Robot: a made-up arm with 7 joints.
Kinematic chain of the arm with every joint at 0, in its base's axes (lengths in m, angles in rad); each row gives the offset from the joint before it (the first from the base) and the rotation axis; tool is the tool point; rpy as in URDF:
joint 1: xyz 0 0 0.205 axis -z
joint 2: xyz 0 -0.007 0.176 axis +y
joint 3: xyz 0 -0.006 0.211 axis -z
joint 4: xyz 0 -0.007 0.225 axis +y
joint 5: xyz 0 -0.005 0.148 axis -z
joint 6: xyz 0 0 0.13 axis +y
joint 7: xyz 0 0 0.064 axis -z
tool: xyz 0 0 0 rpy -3.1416 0 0
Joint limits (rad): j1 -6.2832..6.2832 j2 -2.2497..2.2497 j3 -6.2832..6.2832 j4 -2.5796..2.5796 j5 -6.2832..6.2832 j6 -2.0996..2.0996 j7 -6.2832..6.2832
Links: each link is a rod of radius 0.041 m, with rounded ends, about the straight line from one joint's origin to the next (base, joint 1, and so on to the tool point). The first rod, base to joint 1, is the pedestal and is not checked.
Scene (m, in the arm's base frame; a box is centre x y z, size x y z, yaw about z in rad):
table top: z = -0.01
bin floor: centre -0.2 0.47 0 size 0.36 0.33 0.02 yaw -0.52
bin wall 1: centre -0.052 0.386 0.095 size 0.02 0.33 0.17 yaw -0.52
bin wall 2: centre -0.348 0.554 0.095 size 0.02 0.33 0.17 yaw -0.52
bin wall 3: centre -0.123 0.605 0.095 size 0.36 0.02 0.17 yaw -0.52
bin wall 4: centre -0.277 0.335 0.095 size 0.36 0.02 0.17 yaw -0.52
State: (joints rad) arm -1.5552 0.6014 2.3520 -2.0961 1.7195 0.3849 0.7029
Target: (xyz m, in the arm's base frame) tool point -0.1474 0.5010 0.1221
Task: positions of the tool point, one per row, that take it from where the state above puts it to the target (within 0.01 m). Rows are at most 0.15 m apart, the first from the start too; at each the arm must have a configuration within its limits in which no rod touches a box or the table.
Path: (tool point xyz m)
1: -0.2103 0.3824 0.4329
2: -0.1971 0.4476 0.3445
3: -0.1754 0.4886 0.2382
4: -0.1474 0.5010 0.1221

